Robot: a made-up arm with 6 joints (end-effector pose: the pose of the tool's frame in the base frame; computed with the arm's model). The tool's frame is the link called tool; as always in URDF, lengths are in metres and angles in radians. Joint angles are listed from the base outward.
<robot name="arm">
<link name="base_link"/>
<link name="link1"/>
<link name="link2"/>
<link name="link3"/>
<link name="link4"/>
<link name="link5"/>
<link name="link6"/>
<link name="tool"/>
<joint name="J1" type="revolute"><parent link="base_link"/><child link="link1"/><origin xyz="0.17 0.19 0.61"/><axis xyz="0 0 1"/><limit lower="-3.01" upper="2.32" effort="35" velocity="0.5"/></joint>
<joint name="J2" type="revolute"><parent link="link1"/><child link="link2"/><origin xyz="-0.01 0.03 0.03" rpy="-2.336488 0.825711 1.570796"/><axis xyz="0 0 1"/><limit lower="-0.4" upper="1.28" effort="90" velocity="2.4"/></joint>
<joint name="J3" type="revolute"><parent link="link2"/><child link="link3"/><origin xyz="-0.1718 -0.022 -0.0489" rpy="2.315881 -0.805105 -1.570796"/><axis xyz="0 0 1"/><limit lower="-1.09" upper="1.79" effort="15" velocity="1.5"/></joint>
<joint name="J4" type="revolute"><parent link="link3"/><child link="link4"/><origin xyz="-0.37 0.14 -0.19" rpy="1.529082 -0.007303 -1.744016"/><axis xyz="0 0 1"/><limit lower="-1.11" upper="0.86" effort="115" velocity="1.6"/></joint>
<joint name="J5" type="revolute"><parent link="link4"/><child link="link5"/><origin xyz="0.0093 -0.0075 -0.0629" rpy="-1.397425 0 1.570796"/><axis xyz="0 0 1"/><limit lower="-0.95" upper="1.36" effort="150" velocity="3"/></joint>
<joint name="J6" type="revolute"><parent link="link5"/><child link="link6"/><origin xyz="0.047 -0.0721 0.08" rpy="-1.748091 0.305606 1.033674"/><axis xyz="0 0 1"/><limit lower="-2.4" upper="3.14" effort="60" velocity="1.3"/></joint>
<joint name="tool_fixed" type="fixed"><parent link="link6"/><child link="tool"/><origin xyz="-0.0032 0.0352 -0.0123" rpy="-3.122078 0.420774 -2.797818"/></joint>
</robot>
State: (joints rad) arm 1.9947 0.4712 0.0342 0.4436 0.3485 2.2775
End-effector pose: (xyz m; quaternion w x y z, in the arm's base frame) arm 0.3567 0.5945 0.8357 0.8795 -0.1092 -0.0104 -0.4631
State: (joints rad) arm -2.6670 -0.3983 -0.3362 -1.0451 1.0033 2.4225
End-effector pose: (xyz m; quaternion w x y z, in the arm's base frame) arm -0.2314 0.2183 0.5987 0.8887 0.3451 -0.1080 0.2819
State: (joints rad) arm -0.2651 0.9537 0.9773 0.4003 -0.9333 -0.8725
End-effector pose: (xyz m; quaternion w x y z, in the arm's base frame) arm 0.5614 0.1043 0.7345 0.8885 -0.1056 0.4463 0.0138
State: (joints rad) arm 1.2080 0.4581 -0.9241 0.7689 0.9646 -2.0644
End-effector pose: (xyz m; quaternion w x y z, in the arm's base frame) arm 0.4908 -0.0518 0.7327 0.3941 0.1720 -0.7412 0.5154
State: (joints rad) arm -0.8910 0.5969 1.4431 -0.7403 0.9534 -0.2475
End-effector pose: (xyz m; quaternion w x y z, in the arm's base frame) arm 0.4630 0.1835 0.6675 0.8504 -0.3754 -0.3161 0.1897
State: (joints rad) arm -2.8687 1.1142 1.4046 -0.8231 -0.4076 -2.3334
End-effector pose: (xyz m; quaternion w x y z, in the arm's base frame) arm -0.0987 -0.0686 0.6858 0.5499 0.5469 0.3660 -0.5143
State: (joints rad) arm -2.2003 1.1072 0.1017 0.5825 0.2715 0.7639
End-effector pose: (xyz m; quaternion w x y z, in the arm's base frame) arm -0.0912 0.1946 1.0513 0.3453 0.3419 0.1597 0.8593
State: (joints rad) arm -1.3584 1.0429 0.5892 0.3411 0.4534 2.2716
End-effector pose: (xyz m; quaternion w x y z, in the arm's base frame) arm 0.1113 -0.1195 0.9702 0.4900 0.2023 0.1450 0.8354
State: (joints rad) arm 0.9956 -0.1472 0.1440 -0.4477 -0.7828 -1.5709
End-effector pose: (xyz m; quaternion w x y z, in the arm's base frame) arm 0.5247 0.4852 0.5861 0.6176 -0.0173 0.4808 0.6222
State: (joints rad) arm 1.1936 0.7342 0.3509 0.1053 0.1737 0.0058
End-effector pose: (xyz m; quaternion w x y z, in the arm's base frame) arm 0.4217 0.4404 0.9031 0.9101 -0.0193 -0.3270 0.2540
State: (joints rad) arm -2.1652 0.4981 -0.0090 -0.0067 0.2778 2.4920
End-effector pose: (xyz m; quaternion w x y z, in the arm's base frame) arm -0.2425 0.1478 0.8815 0.9302 0.1296 -0.1021 0.3280
